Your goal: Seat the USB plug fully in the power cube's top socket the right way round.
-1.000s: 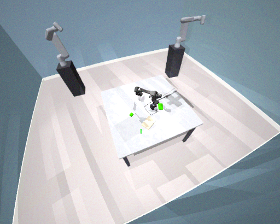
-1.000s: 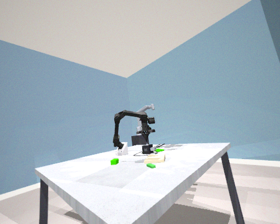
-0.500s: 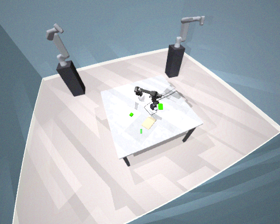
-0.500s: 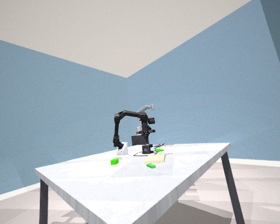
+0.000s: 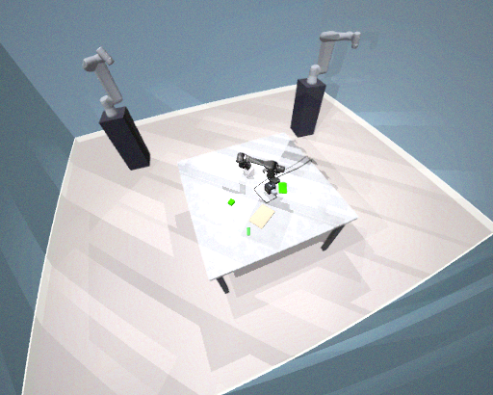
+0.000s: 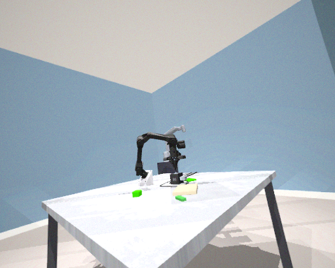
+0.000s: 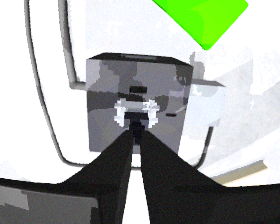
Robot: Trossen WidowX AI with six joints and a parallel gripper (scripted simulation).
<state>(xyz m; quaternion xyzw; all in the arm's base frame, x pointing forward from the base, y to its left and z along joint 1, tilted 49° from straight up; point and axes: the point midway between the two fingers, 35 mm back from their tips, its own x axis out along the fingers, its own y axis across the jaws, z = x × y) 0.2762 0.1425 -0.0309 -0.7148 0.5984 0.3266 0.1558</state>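
Now: gripper tip 4 cm above the white USB socket. Round my gripper tip: flat green block: 1 cm ahead, 12 cm to the left, 11 cm below; tan board: 25 cm ahead, 16 cm to the right, 10 cm below; dark USB plug: 1 cm below.
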